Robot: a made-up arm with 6 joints.
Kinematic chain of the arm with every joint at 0, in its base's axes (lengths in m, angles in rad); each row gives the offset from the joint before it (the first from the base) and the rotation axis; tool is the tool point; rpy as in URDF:
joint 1: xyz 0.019 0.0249 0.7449 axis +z
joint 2: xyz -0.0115 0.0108 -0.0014 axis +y
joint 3: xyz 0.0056 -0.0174 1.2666 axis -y
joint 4: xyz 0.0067 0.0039 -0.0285 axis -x
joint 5: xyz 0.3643 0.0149 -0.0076 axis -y
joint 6: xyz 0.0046 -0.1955 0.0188 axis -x
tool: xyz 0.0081 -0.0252 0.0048 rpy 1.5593 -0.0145 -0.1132
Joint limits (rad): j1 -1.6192..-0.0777 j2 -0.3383..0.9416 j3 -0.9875..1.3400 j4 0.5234..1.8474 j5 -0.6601..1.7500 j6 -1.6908..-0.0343
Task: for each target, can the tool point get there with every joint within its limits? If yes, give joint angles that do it. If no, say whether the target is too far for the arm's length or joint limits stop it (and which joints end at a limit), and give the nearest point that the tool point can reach.
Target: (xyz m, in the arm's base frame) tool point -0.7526 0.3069 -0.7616
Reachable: no: joint limits stop it (at a limit: joint 1, joint 2, joint 3, joint 4, joint 5, joint 6) | nearest point -0.2065 -0.9144 1.0876 | short by 2.282 m
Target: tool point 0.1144 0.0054 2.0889
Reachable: yes | joints -0.5125 -0.2337 -0.3833 1.7076 1.3946 -0.8907
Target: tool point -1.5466 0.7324 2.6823
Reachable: no: too far | nearest point -0.5691 0.2907 2.3138 | short by 1.134 m
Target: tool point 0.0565 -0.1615 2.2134
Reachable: yes | joints -0.7297 -0.1408 0.0748 0.9579 1.1423 -0.8839
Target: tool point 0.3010 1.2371 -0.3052
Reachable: no: joint limits stop it (at a limit: joint 1, joint 2, joint 3, joint 4, joint 6) | nearest point 1.0559 0.0059 1.0589 | short by 1.987 m
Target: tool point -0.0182 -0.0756 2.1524
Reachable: yes | joints -0.8957 -0.2370 -0.1642 1.0811 1.5106 -0.9413
